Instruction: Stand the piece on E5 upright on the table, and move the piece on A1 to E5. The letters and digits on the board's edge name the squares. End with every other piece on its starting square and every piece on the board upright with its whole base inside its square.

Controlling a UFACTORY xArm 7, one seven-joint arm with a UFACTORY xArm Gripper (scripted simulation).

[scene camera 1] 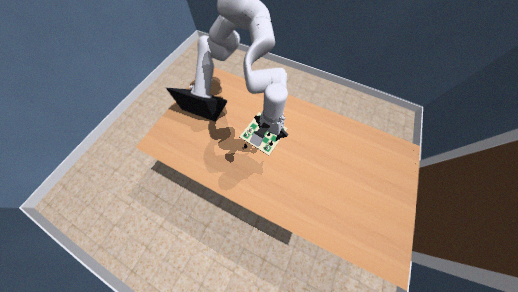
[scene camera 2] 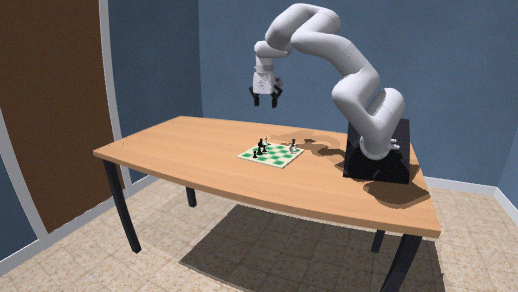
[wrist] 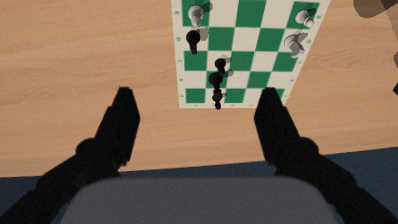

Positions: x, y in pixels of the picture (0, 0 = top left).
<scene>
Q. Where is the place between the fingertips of my gripper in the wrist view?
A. At 197, 102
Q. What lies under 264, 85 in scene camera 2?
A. My gripper.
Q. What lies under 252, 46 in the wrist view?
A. A chessboard.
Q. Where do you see a chessboard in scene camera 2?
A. At 276, 155
</scene>
